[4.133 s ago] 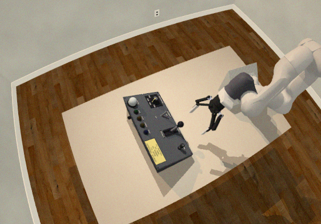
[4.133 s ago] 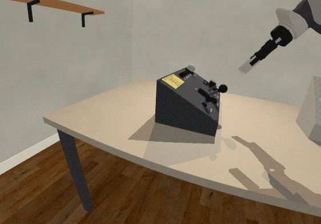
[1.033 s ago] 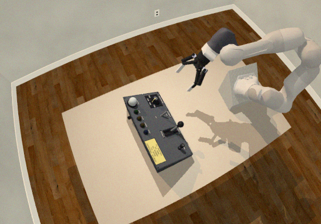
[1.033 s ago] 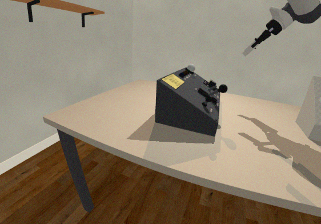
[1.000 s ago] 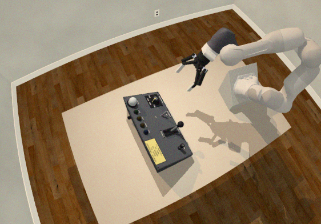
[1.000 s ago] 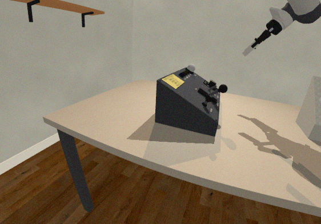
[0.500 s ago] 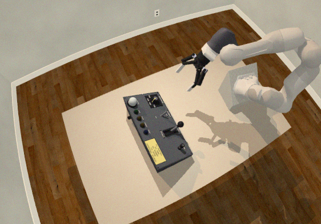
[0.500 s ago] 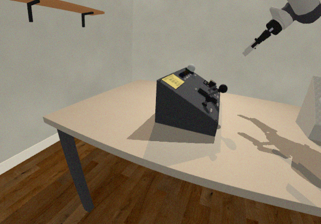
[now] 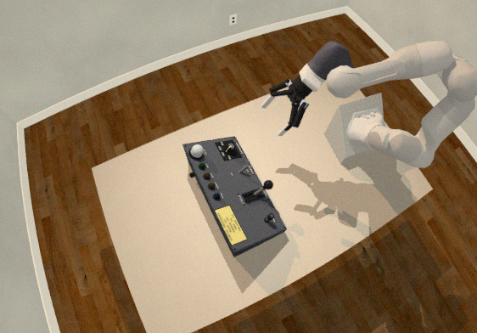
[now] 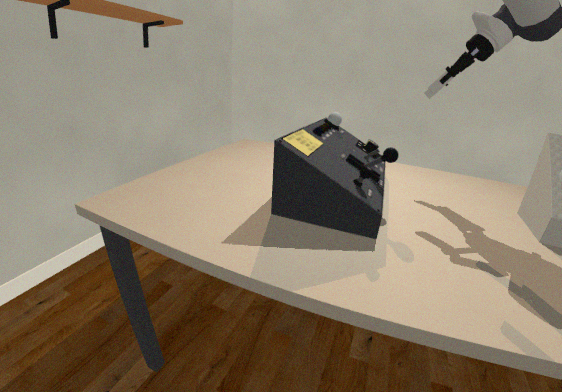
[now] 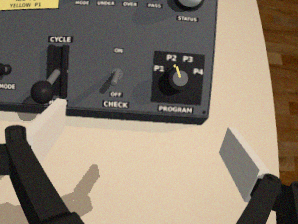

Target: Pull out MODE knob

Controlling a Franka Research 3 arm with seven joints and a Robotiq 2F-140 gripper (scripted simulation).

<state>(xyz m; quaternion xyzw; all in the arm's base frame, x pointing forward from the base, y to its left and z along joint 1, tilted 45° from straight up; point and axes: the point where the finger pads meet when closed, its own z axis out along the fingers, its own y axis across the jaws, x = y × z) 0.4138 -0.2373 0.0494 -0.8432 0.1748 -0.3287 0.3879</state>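
Now: the black mode knob 140 mm ahead of my hand, 310 mm to the left of it and 200 mm below it. Round my hand: program dial 170 mm ahead, 50 mm to the right, 200 mm below; then cycle lever 120 mm ahead, 190 mm to the left, 200 mm below; then check toggle 150 mm ahead, 70 mm to the left, 210 mm below.
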